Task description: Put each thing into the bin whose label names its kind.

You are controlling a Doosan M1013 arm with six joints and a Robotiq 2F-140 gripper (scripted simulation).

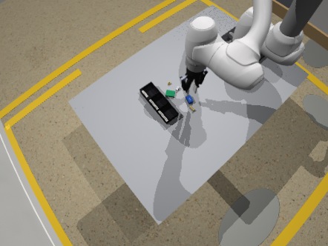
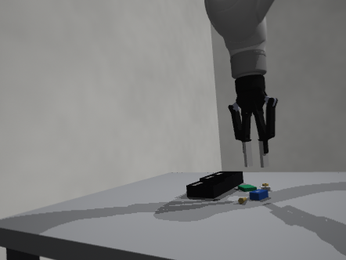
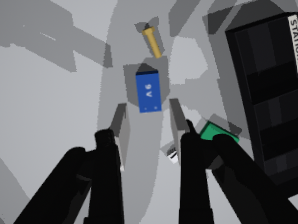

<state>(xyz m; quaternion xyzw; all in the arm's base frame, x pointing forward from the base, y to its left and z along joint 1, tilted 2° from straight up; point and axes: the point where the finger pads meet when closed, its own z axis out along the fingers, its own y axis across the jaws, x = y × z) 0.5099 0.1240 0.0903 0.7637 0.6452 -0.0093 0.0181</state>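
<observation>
The blue battery is 1 cm to the right of my hand and 10 cm below it. Round my hand: small white piece (1 cm ahead, 9 cm to the right, 10 cm below); then flat green board (7 cm ahead, 9 cm to the right, 11 cm below); then brass screw (2 cm ahead, 6 cm to the left, 11 cm below).
</observation>
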